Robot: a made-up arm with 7 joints. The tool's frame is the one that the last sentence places.
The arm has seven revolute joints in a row. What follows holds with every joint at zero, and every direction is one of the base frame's. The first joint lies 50 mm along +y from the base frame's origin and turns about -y. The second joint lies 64 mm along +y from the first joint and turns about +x. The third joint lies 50 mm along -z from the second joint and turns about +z. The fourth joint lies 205 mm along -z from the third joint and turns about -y. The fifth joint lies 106 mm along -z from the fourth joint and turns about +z. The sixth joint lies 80 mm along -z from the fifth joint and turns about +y. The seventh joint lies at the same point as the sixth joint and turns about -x. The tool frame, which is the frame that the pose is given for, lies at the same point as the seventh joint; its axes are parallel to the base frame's.
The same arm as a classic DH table. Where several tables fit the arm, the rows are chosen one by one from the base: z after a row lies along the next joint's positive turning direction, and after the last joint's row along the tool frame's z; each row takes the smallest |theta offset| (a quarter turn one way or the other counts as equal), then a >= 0, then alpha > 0; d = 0 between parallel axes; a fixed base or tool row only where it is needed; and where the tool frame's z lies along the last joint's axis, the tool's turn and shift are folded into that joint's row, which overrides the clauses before.
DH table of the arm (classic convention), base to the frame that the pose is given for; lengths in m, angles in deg. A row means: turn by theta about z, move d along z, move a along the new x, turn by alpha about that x. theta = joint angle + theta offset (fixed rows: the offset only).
base (fixed): theta_offset 0.00  d 0.0000  a 0.0000  alpha 90.00
joint 1: theta_offset 90.00  d -0.1140  a 0.0000  alpha 90.00
joint 2: theta_offset 90.00  d 0.0000  a 0.0000  alpha 90.00
joint 3: theta_offset 90.00  d -0.2550  a 0.0000  alpha 90.00
joint 4: theta_offset 0.00  d 0.0000  a 0.0000  alpha -90.00
joint 5: theta_offset 0.00  d -0.1860  a 0.0000  alpha -90.00
joint 6: theta_offset -90.00  d 0.0000  a 0.0000  alpha 90.00
joint 7: theta_offset 90.00  d 0.0000  a 0.0000  alpha 90.00
tool (fixed): theta_offset -90.00  d 0.0000  a 0.0000  alpha 0.00

